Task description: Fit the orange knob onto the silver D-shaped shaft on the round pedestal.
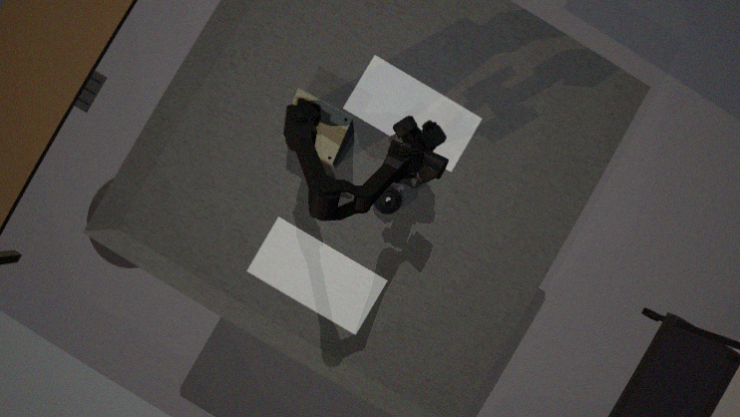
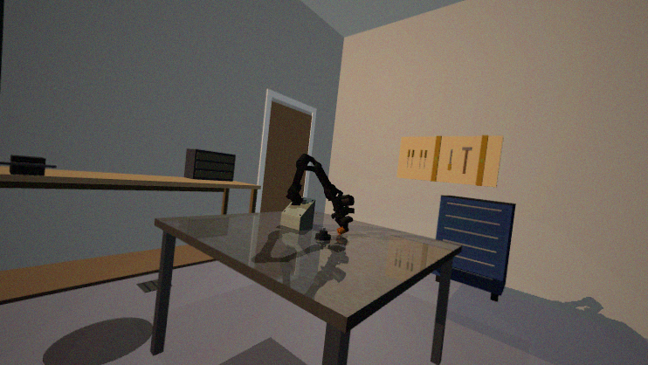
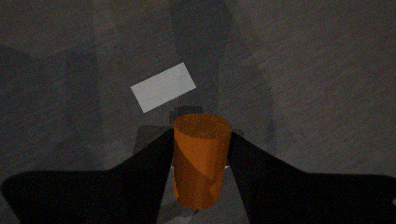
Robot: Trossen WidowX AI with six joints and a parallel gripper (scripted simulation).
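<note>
The dark round pedestal is 5 cm behind my gripper tip and 19 cm to the right of it. The rest, counted from my gripper tip: orange knob: 1 cm above.
</note>
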